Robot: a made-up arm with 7 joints.
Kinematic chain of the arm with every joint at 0, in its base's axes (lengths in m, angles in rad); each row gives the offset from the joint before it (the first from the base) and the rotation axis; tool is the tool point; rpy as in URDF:
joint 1: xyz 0 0 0.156 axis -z
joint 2: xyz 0 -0.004 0.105 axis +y
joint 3: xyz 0 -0.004 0.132 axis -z
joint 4: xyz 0 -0.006 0.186 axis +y
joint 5: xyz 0 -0.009 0.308 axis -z
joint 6: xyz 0 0 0.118 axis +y
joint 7: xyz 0 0 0.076 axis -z
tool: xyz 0 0 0 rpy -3.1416 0 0
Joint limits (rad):
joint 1: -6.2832..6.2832
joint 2: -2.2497..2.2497
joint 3: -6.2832..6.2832
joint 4: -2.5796..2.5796
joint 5: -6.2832..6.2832
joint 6: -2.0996..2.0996
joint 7: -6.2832..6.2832
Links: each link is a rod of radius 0.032 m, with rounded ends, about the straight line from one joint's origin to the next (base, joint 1, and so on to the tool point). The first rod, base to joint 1, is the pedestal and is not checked.
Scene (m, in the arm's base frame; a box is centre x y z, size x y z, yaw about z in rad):
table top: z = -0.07
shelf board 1: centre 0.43 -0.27 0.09 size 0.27 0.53 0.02 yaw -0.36
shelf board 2: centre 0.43 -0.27 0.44 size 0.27 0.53 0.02 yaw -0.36
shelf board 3: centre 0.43 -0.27 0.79 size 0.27 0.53 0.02 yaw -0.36
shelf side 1: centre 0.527 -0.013 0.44 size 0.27 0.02 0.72 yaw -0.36
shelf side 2: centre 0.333 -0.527 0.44 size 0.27 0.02 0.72 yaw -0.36
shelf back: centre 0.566 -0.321 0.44 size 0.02 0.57 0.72 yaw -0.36
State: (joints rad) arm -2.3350 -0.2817 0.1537 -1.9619 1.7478 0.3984 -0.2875
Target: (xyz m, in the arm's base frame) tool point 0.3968 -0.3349 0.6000
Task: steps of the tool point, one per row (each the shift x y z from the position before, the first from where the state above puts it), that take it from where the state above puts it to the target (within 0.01 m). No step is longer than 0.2 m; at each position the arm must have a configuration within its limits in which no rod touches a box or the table.
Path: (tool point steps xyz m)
1: -0.1136 0.0218 0.0113
2: -0.0840 0.0525 -0.0113
3: 0.0393 -0.0202 0.1676
4: 0.0001 0.0565 0.1795
5: 0.0697 -0.0362 0.0186
6: 0.0821 -0.0310 0.0004
7: 0.0882 -0.0231 -0.0190

